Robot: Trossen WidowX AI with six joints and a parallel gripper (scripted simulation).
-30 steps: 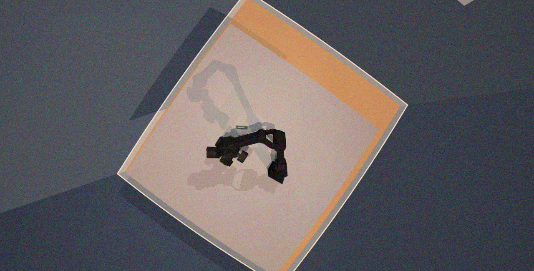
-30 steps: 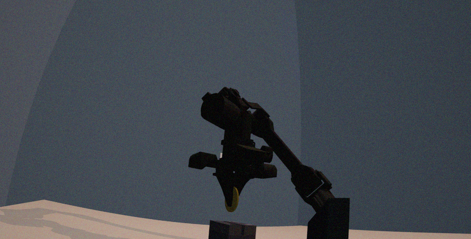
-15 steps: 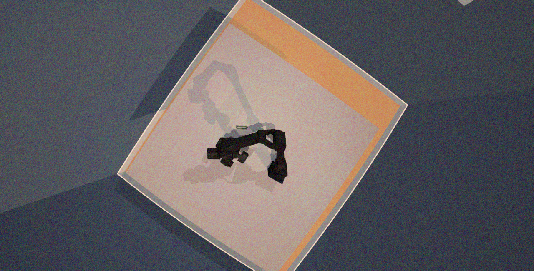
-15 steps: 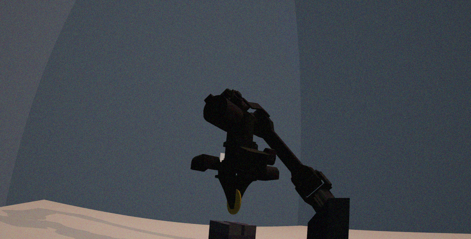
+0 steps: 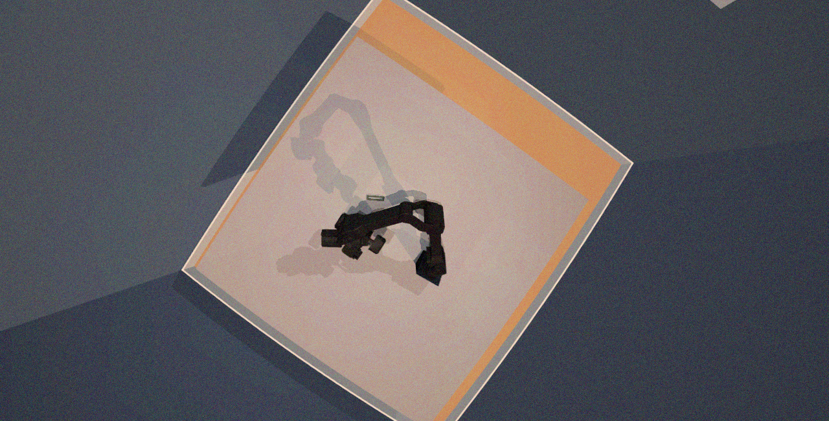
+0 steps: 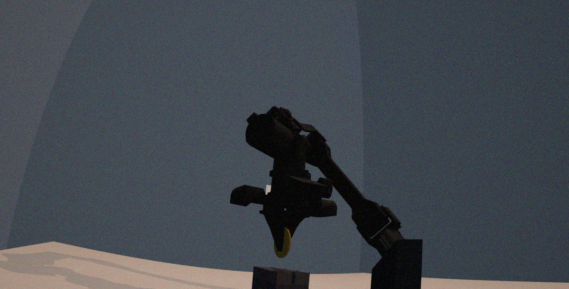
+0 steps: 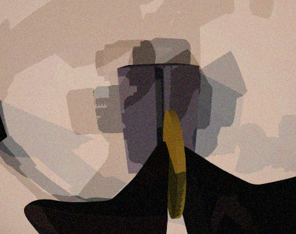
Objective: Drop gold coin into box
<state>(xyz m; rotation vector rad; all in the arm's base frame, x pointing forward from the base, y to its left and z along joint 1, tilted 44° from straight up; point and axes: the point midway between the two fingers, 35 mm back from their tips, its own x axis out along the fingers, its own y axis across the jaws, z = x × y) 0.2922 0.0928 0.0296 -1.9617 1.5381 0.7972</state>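
Right now the coin is 20 mm above my gripper tip.
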